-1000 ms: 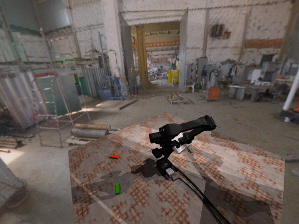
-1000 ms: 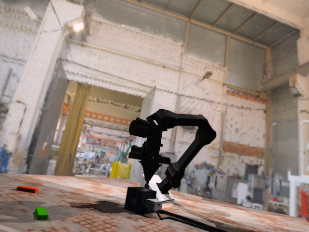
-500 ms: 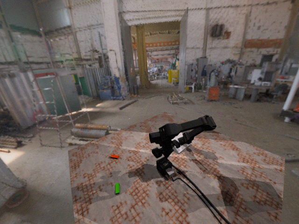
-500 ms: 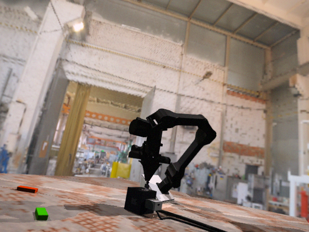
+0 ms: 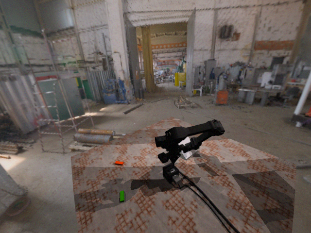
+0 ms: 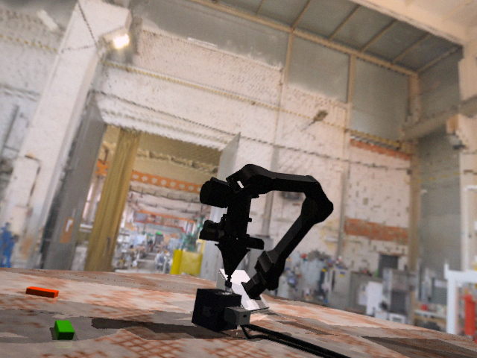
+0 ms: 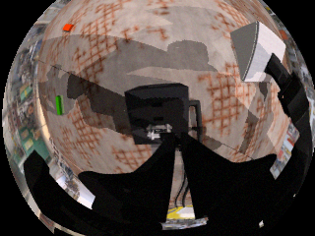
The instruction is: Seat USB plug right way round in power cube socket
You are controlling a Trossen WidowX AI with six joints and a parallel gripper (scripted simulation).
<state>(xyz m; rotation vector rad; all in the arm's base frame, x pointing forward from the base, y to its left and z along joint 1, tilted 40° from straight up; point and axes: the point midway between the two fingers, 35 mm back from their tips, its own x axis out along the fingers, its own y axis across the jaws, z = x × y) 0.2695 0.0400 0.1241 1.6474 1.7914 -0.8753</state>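
Right now the usb socket is 2 cm ahead of my gripper tip, 2 cm to the left of it and 5 cm below it. From my gripper tip the other things lie so: green block 34 cm ahead, 4 cm to the right, 11 cm below; then orange block 29 cm ahead, 31 cm to the right, 11 cm below; then usb plug 1 cm ahead, 1 cm to the left, 1 cm below.
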